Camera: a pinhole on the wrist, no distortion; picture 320 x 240 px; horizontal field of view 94.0 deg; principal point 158.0 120.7 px. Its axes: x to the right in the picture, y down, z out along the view. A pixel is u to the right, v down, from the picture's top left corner.
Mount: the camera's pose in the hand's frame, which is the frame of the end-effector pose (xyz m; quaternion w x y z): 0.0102 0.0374 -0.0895 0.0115 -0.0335 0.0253 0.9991
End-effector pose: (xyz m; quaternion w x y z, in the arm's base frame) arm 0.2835 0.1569 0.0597 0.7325 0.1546 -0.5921 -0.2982
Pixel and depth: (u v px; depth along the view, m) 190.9 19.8 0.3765
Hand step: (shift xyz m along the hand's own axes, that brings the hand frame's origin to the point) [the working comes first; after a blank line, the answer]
In the camera's frame: 0.0830 -0.2546 0.3765

-0.0913 0.3127 0.2674
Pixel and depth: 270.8 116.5 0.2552
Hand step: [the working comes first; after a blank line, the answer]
In the camera's frame: 0.1929 -0.0072 0.2552

-0.1990 0.0618 0.1514
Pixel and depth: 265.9 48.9 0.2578
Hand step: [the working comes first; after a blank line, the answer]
In the camera's frame: 0.1864 -0.1241 0.2578

-0.1898 0.1785 0.1486
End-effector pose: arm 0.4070 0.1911 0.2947 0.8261 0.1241 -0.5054 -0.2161
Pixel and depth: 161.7 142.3 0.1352
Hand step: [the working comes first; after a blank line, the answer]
In the camera's frame: 0.0034 0.0196 0.1352

-0.0026 0.0249 0.0460
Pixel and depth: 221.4 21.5 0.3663
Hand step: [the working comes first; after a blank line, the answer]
In the camera's frame: 0.1557 -0.2435 0.3663

-0.1634 0.3027 0.2529
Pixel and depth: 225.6 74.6 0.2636
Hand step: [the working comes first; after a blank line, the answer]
In the camera's frame: 0.1194 -0.0814 0.2636

-0.1244 0.1348 0.1611
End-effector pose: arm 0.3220 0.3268 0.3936 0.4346 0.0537 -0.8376 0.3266
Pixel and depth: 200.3 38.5 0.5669
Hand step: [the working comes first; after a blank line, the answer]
In the camera's frame: 0.1607 -0.3123 0.5669

-0.1800 0.3818 0.4490
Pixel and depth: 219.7 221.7 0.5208
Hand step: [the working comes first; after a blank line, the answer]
In the camera's frame: 0.2154 0.3525 0.5208

-0.2479 -0.2833 0.4325
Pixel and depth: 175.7 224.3 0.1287
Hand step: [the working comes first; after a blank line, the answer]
In the camera's frame: 0.0153 0.0894 0.1287

-0.0158 -0.0449 0.0422
